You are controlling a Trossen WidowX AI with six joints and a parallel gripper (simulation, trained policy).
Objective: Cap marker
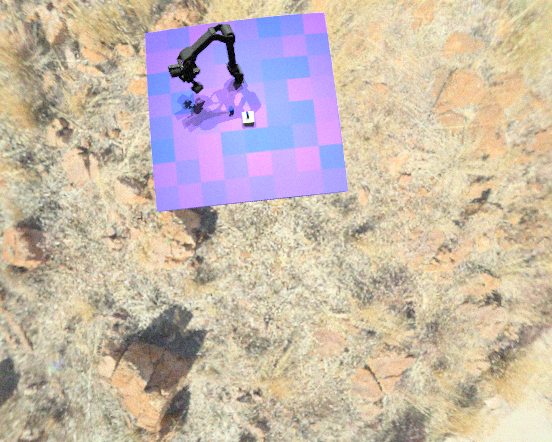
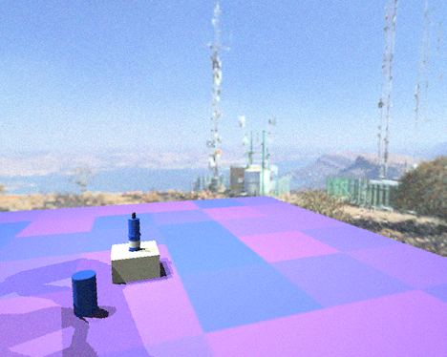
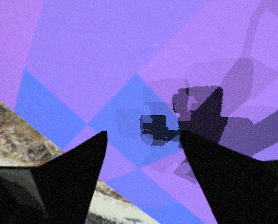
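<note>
Right now my gripper tip is 250 mm to the right of the blue cap, 150 mm short of it and 80 mm above it. The rest, counted from my gripper tip: cream holder block 360 mm to the left, 220 mm ahead, 80 mm below.
</note>
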